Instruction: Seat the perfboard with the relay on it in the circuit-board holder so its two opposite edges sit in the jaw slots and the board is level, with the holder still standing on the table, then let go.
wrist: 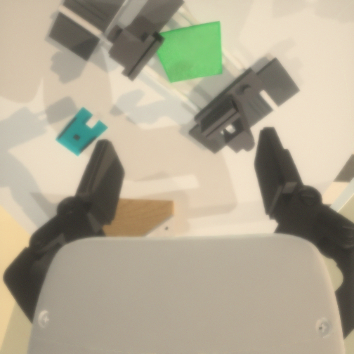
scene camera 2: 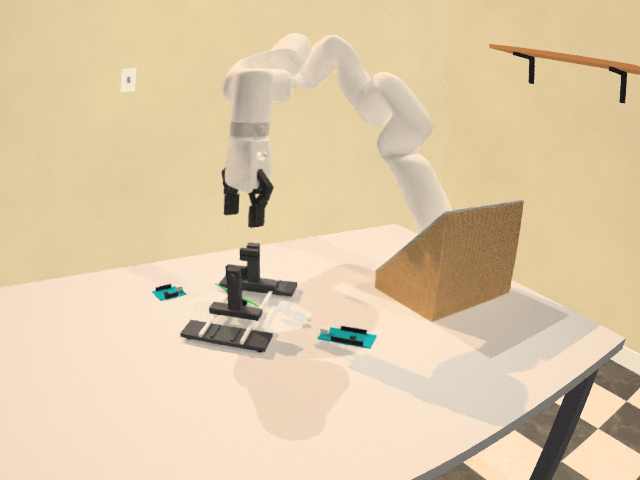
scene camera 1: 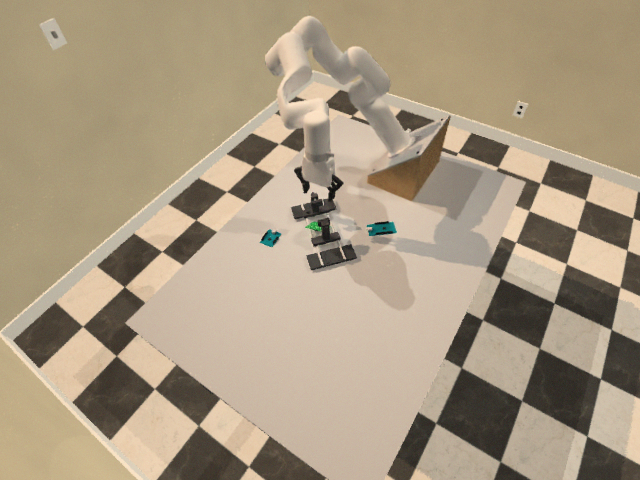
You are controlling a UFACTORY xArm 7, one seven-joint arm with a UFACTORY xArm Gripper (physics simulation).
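Places are measured from the arm's base along level axes (x ahead, y left, z up), in millimetres.
Where they show: gripper, fingertip midpoint: (scene camera 2: 243, 220) (scene camera 1: 318, 195); arm's base, link origin: (scene camera 2: 444, 239) (scene camera 1: 401, 148).
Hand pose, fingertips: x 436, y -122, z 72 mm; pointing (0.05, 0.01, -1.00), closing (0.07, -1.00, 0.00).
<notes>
Things, the pixels of their centre, and the offset from my fingertips.
- green perfboard, body centre: (scene camera 2: 236, 300) (scene camera 1: 317, 229) 16 mm ahead, 3 mm right, 165 mm down
- black circuit-board holder, body centre: (scene camera 2: 242, 287) (scene camera 1: 321, 223) 8 mm ahead, 9 mm left, 132 mm down
- small teal board, body centre: (scene camera 2: 168, 290) (scene camera 1: 270, 237) 118 mm ahead, 146 mm right, 185 mm down
- larger teal board, body centre: (scene camera 2: 347, 334) (scene camera 1: 381, 227) 115 mm back, 191 mm left, 185 mm down
The green perfboard (scene camera 1: 313, 226) (scene camera 2: 221, 287) (wrist: 192, 52) lies tilted between the two jaw posts of the black circuit-board holder (scene camera 1: 331, 256) (scene camera 2: 227, 335) (wrist: 280, 82). In scene camera 2 it slopes down to the right, partly hidden by the near post. Its face looks bare in the wrist view; I cannot make out the relay. Whether any edge touches a jaw slot is not clear. The holder stands upright on the table. My gripper (scene camera 1: 318, 194) (scene camera 2: 243, 219) (wrist: 185, 150) is open and empty, above the holder's far jaw and apart from it.
A small teal board (scene camera 1: 270, 238) (scene camera 2: 169, 292) lies left of the holder. A larger teal board (scene camera 1: 381, 228) (scene camera 2: 347, 337) lies right of it. A wooden wedge (scene camera 1: 413, 175) (scene camera 2: 475, 263) stands at the arm's base. A shelf (scene camera 2: 568, 57) is on the wall.
</notes>
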